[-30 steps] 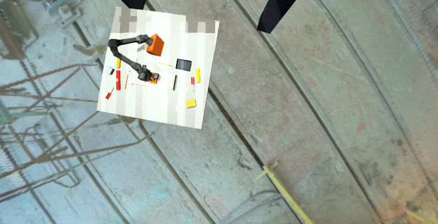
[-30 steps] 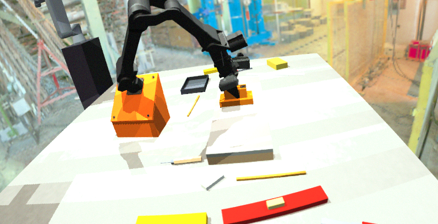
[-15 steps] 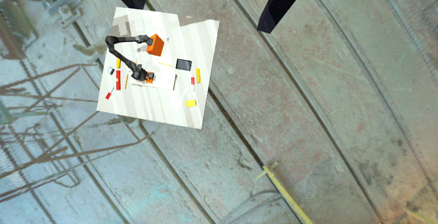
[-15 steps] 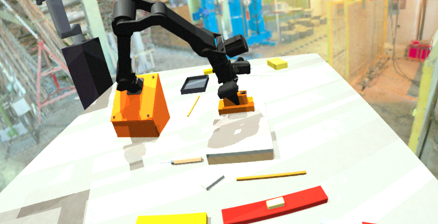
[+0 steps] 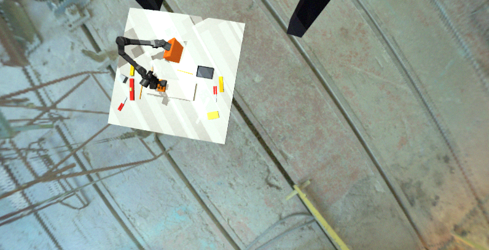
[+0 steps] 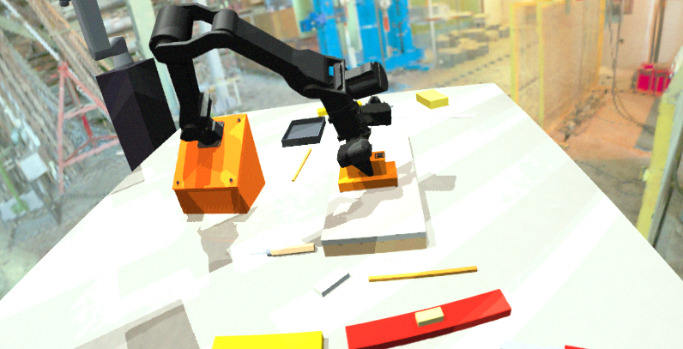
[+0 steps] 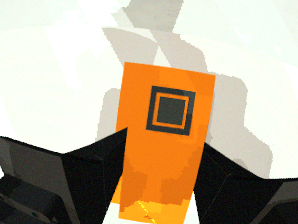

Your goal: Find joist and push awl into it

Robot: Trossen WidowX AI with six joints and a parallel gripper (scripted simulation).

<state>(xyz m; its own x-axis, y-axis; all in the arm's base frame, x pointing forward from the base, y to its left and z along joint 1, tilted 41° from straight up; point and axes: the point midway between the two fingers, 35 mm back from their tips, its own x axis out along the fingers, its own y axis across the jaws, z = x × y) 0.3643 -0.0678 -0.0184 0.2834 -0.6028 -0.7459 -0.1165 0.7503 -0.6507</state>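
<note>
The dark tray is 260 mm behind my gripper tip, 370 mm to the left of it and 50 mm below it. Round my gripper tip: white block (40 mm behind, 260 mm to the right, 60 mm below); awl (170 mm behind, 190 mm to the right, 60 mm below); stud finder (10 mm ahead, 20 mm above).
</note>
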